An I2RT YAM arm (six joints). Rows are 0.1 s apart.
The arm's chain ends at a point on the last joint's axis. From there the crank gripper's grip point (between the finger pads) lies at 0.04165 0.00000 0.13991 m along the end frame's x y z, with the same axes.
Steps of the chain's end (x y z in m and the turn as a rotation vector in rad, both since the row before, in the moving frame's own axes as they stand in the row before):
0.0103, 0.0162, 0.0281, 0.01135, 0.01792, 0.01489
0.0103, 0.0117, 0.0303, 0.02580, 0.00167, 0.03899
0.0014, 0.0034, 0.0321, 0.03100, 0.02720, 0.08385
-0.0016, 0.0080, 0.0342, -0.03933, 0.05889, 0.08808
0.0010, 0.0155, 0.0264, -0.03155, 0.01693, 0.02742
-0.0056, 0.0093, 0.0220, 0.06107, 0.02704, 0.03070
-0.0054, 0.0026, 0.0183, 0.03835, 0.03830, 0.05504
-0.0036, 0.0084, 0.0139, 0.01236, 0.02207, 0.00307
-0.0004, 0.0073, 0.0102, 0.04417, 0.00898, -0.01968
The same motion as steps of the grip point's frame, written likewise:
0.0128, 0.0153, 0.0273, 0.01135, 0.01792, 0.01489
0.0106, 0.0097, 0.0302, 0.02580, 0.00167, 0.03899
0.0052, 0.0027, 0.0309, 0.03100, 0.02720, 0.08385
0.0061, 0.0175, 0.0313, -0.03933, 0.05889, 0.08808
0.0033, 0.0211, 0.0256, -0.03155, 0.01693, 0.02742
-0.0017, 0.0021, 0.0206, 0.06107, 0.02704, 0.03070
0.0000, -0.0003, 0.0165, 0.03835, 0.03830, 0.05504
-0.0005, 0.0068, 0.0129, 0.01236, 0.02207, 0.00307
0.0008, 0.0003, 0.0097, 0.04417, 0.00898, -0.01968

